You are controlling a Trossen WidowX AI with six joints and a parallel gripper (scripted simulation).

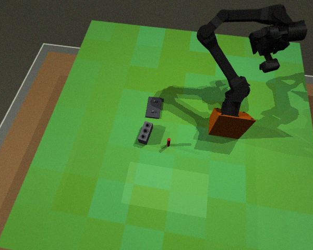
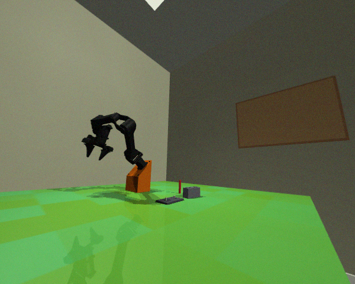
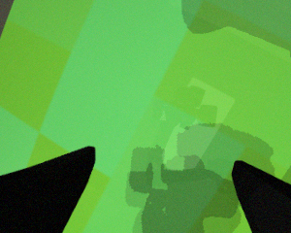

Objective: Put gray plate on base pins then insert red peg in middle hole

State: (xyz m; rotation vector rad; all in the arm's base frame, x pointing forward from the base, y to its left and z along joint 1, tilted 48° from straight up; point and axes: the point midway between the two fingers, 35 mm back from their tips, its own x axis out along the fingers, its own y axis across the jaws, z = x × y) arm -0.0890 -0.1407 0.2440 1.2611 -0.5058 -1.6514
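Right now the gray plate is 43 cm ahead of my gripper tip, 40 cm to the left of it and 16 cm below it. The rest, counted from my gripper tip: red peg 42 cm to the left, 31 cm ahead, 16 cm below.
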